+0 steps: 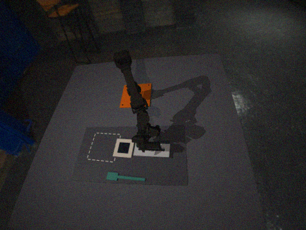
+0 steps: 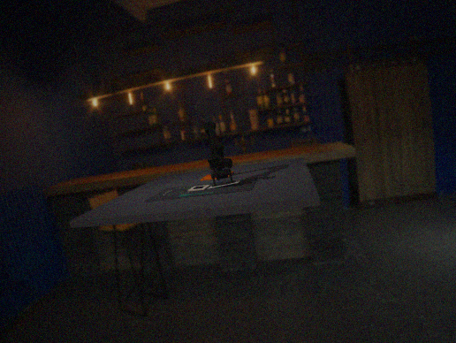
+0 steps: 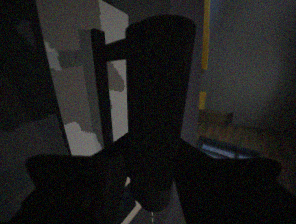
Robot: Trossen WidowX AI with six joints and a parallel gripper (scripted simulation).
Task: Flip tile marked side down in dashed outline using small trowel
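Now: gripper tip 100 mm to the left of the dark mat, 80 mm above it and 10 mm short of it. Round my gripper tip: pale tile (140 mm to the right, 50 mm below, 10 mm behind); then flat teal trowel-shaped piece (150 mm ahead, 100 mm to the right, 50 mm below); then trowel (30 mm behind, 10 mm below).
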